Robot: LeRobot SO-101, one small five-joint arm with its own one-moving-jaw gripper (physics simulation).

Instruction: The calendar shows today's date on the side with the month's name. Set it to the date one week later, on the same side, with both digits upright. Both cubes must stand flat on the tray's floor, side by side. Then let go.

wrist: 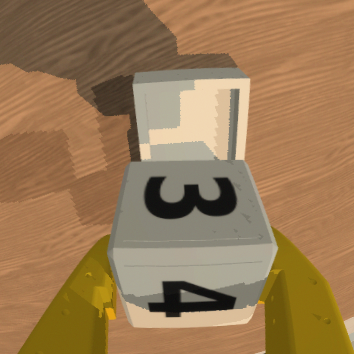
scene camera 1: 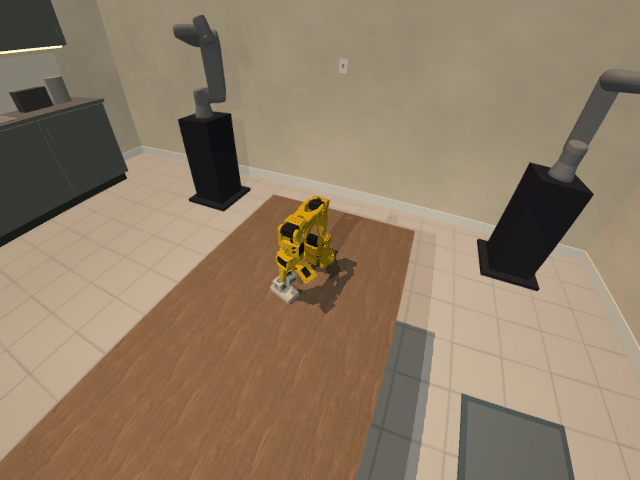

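Note:
A grey-white cube (wrist: 192,245) fills the middle of the wrist view, with a black 3 on its upper face and a black 4 on the face nearer the camera; both digits look turned on their sides. My gripper (scene camera 1: 284,280) (wrist: 192,280) is shut on this cube, one jaw on each side. The pale tray (scene camera 1: 287,297) (wrist: 192,75) stands on the table; in the wrist view its visible part beyond the cube is hollow. In the scene view the cubes are too small to read. The second cube is not clearly visible, and the month's name does not show.
The wooden table (scene camera 1: 232,372) (wrist: 305,125) extends around the tray. The arm's yellow body (scene camera 1: 315,222) stands behind the tray, and its shadow falls to the right. A pale edge (wrist: 350,327) shows at the wrist view's lower right. Two grey arms on black pedestals stand off the table.

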